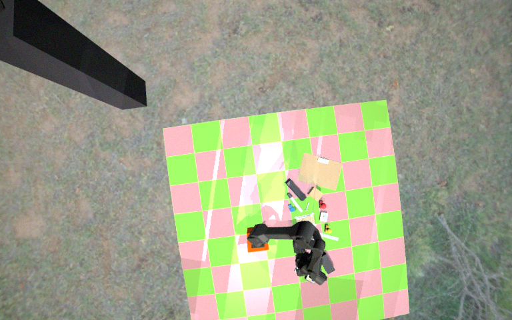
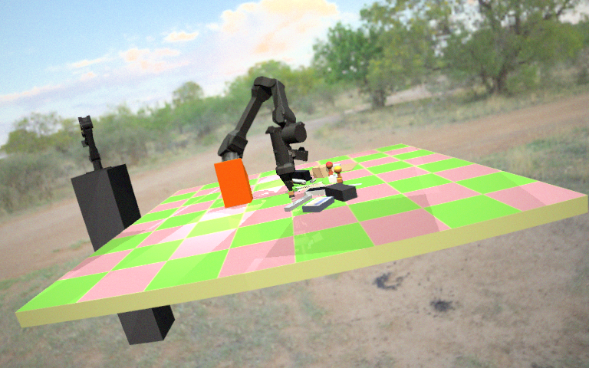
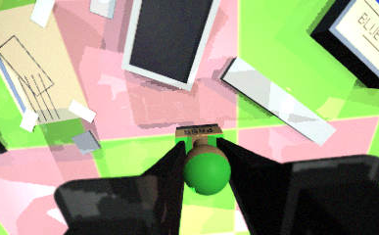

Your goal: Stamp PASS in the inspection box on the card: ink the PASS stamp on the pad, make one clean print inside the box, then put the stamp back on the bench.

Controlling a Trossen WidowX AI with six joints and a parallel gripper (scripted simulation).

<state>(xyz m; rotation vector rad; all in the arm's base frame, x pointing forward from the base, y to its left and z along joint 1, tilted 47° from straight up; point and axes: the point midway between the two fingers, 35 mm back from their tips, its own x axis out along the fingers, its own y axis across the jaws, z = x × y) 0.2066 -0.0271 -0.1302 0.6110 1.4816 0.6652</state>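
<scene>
My gripper tip is 90 mm short of the ink pad, 30 mm above it and 20 mm to the right of it. From my gripper tip the other things lie so: labelled stamp-pad box (160 mm to the right, 80 mm ahead, 20 mm below); inspection card (150 mm to the left, 70 mm ahead, 40 mm below); black block (160 mm ahead, 100 mm to the right, 20 mm below).
</scene>
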